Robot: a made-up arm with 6 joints.
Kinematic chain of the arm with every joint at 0, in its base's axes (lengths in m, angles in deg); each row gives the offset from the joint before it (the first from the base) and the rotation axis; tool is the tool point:
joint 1: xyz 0 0 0.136 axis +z
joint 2: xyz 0 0 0 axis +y
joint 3: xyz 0 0 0.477 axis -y
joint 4: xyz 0 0 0 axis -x
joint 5: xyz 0.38 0 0 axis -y
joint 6: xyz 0 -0.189 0 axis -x
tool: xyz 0 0 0
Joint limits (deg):
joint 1: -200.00..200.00
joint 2: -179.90..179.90
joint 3: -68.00..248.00
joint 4: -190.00..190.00
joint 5: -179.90..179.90
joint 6: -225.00..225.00
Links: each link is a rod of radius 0.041 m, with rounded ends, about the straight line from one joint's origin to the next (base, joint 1, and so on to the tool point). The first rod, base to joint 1, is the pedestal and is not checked.
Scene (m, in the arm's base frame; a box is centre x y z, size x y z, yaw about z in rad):
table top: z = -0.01
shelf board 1: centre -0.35 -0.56 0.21 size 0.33 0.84 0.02 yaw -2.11
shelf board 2: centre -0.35 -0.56 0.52 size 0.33 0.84 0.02 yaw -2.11
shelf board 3: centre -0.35 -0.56 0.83 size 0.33 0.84 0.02 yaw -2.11
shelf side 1: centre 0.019 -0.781 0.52 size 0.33 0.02 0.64 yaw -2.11
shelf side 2: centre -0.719 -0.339 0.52 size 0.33 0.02 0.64 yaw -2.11
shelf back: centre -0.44 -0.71 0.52 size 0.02 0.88 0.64 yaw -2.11
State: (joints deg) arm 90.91 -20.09 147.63 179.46 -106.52 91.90
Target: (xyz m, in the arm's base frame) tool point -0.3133 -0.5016 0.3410
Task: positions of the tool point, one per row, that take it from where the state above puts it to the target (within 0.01 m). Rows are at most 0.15 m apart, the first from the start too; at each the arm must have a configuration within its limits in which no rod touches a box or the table.
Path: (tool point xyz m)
1: -0.1140 -0.4539 0.6760
2: -0.0743 -0.3610 0.6631
3: -0.1094 -0.3680 0.5486
4: -0.1477 -0.3376 0.4380
5: -0.1764 -0.2728 0.3410
6: -0.2147 -0.3562 0.3542
7: -0.2609 -0.4334 0.3541
8: -0.3133 -0.5016 0.3410

